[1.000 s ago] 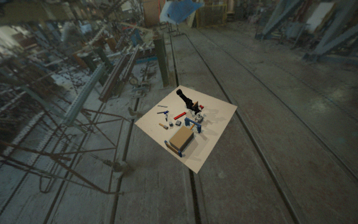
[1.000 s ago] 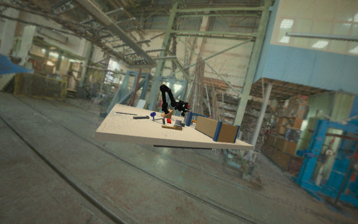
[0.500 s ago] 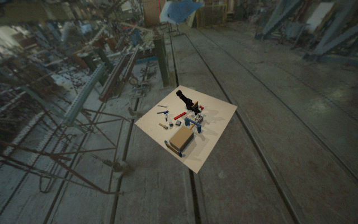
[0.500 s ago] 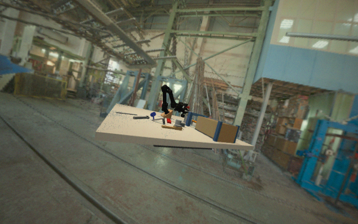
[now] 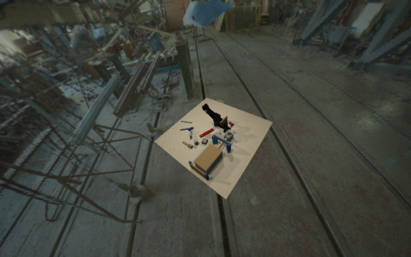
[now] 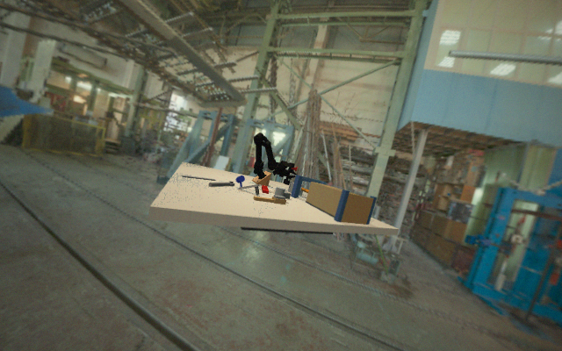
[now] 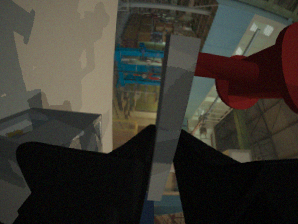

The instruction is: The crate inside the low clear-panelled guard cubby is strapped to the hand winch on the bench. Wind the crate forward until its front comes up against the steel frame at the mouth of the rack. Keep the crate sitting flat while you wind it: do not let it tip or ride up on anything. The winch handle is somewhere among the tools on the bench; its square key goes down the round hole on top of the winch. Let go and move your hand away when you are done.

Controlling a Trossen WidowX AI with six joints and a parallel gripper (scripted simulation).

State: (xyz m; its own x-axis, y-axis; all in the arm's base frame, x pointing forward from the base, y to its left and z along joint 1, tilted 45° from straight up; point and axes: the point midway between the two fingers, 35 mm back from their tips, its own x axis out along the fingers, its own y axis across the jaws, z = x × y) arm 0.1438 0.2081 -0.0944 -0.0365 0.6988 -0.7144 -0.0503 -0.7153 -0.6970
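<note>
Now: gripper tip 50 mm past the red knob, 40 mm below it and 20 mm to the left of it. Round my gripper tip: winch handle (10 mm to the right, 10 mm behind, 10 mm above); blue steel frame (210 mm ahead, 40 mm below, 10 mm to the right); grey winch (120 mm below, 40 mm ahead, 10 mm to the right).
</note>
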